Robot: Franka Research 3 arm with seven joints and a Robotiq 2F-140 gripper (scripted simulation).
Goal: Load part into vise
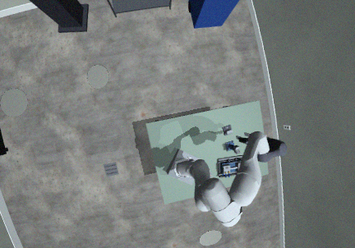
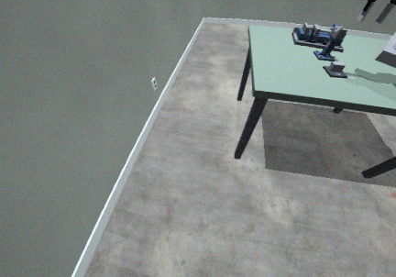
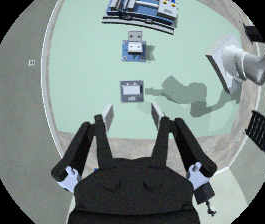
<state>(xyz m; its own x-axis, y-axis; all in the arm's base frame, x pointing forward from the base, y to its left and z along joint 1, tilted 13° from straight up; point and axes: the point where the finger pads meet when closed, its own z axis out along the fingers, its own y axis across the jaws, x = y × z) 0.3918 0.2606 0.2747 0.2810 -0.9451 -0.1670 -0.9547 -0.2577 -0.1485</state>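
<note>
Right now my hand is 1 cm to the left of the part and 24 cm above it. Also, from my hand: vise 5 cm ahead, 36 cm to the right, 22 cm below.
</note>
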